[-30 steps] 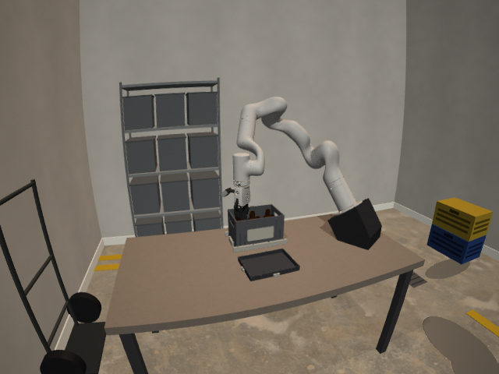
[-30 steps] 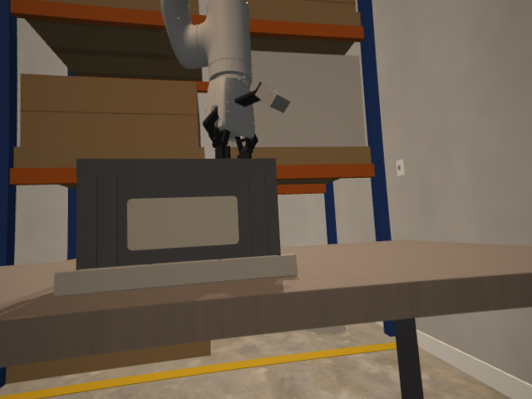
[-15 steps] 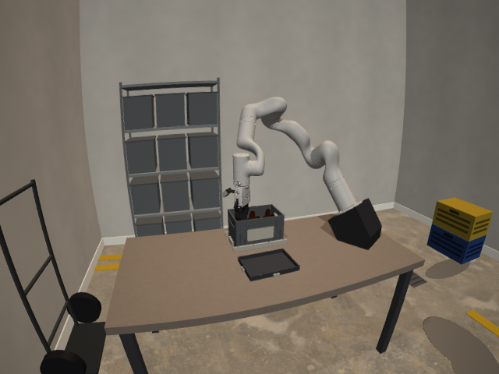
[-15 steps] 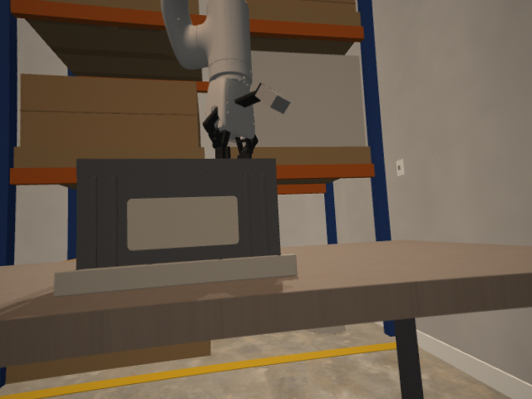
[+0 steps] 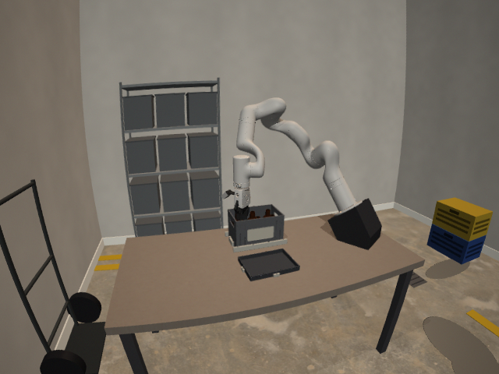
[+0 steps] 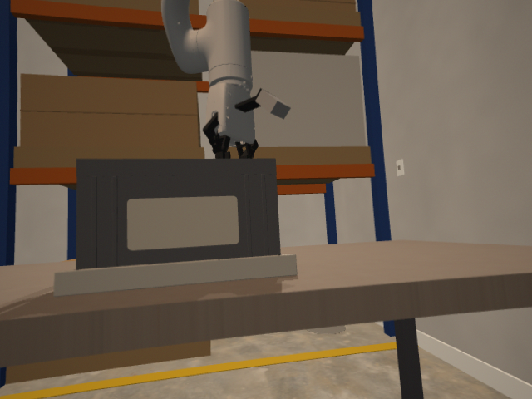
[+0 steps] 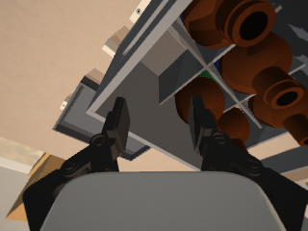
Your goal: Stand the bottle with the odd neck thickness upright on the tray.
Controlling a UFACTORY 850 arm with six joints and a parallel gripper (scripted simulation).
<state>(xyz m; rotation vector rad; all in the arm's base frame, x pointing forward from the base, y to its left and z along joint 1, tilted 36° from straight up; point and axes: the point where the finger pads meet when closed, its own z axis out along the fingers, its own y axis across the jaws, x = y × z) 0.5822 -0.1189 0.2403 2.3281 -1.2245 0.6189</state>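
Now: hand 10 cm past the dark grey crate, 2 cm to the left of it and 10 cm above it. From my hand the other things lie so: black tray 25 cm to the left, 18 cm below; then bottle 20 cm behind, 4 cm to the right, 10 cm below.
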